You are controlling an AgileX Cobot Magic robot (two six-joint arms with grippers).
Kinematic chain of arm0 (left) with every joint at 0, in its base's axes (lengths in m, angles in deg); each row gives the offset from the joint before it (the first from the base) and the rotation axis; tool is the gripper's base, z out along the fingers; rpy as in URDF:
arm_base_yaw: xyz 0 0 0.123 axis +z
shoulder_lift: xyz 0 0 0 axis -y
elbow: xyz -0.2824 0 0.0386 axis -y
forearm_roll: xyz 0.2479 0 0.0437 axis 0.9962 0 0.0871
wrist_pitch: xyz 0 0 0 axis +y
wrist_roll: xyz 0.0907 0 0.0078 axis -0.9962 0 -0.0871
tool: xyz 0 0 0 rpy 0 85 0
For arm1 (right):
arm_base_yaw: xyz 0 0 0.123 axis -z
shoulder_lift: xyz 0 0 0 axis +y
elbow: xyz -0.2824 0 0.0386 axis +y
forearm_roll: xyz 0.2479 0 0.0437 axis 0.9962 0 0.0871
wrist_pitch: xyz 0 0 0 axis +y
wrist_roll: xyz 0.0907 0 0.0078 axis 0.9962 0 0.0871
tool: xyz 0 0 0 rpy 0 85 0
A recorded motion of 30 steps. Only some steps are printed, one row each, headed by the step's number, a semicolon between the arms.
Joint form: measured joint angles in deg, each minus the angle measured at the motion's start. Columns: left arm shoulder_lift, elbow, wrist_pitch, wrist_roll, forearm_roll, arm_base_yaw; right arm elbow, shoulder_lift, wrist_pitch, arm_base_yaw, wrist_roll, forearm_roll.
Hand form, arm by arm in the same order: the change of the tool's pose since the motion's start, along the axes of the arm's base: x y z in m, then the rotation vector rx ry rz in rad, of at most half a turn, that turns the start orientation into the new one. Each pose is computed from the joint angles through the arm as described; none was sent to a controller.
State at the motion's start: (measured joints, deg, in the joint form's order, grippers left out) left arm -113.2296 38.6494 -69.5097 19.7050 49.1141 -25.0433; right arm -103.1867 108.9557 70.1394 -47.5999 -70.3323 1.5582
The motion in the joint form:
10: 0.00 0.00 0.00 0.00 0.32 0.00; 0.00 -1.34 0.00 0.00 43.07 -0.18
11: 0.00 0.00 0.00 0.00 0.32 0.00; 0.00 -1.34 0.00 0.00 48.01 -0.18
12: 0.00 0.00 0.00 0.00 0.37 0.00; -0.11 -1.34 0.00 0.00 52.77 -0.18
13: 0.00 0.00 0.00 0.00 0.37 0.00; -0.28 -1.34 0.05 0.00 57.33 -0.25
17: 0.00 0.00 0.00 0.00 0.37 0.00; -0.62 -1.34 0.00 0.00 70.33 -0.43
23: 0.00 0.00 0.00 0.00 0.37 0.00; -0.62 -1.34 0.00 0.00 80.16 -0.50
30: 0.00 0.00 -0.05 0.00 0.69 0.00; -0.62 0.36 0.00 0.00 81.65 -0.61
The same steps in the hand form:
10: -0.0004 -0.0001 -0.0001 0.0018 -0.0008 -0.0052; -0.0028 -0.0035 0.0095 0.1724 0.1826 -0.7072
11: -0.0004 -0.0001 -0.0001 0.0018 -0.0008 -0.0052; -0.0028 -0.0035 0.0095 0.1903 0.2058 -0.7883
12: -0.0005 -0.0002 -0.0001 0.0020 -0.0010 -0.0061; -0.0027 -0.0034 0.0100 0.2095 0.2275 -0.8661
13: -0.0005 -0.0002 -0.0001 0.0020 -0.0010 -0.0061; -0.0026 -0.0034 0.0109 0.2278 0.2472 -0.9406
17: -0.0005 -0.0002 -0.0001 0.0020 -0.0010 -0.0061; -0.0021 -0.0033 0.0126 0.2816 0.3042 -1.1523
23: -0.0005 -0.0002 -0.0001 0.0020 -0.0010 -0.0061; -0.0020 -0.0033 0.0126 0.3175 0.3501 -1.3133
30: -0.0010 -0.0003 -0.0002 0.0030 -0.0020 -0.0115; 0.0020 0.0008 0.0004 0.2914 0.3570 -1.3446

